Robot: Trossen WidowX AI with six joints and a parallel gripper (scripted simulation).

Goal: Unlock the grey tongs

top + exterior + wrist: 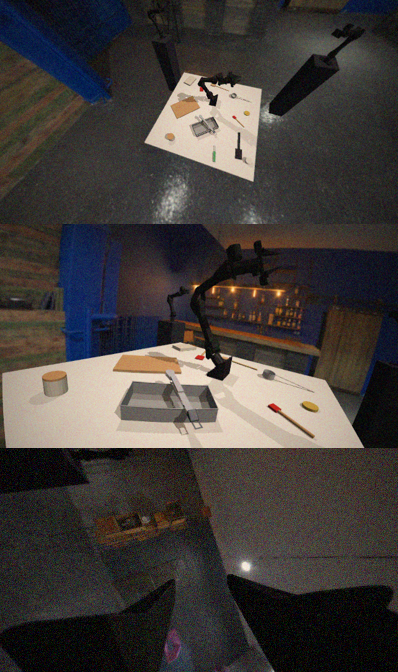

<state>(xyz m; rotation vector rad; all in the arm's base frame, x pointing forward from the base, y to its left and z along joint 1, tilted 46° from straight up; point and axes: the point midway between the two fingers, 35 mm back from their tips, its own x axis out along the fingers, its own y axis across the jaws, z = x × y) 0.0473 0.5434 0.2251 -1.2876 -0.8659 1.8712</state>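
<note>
Right now the grey roasting tin is 330 mm ahead of my gripper tip, 230 mm to the right of it and 590 mm below it. The rest, counted from my gripper tip: black spatula: 440 mm ahead, 220 mm to the left, 610 mm below; then green-handled tool: 600 mm ahead, 30 mm to the right, 610 mm below; then yellow disc: 50 mm behind, 240 mm to the left, 600 mm below.
</note>
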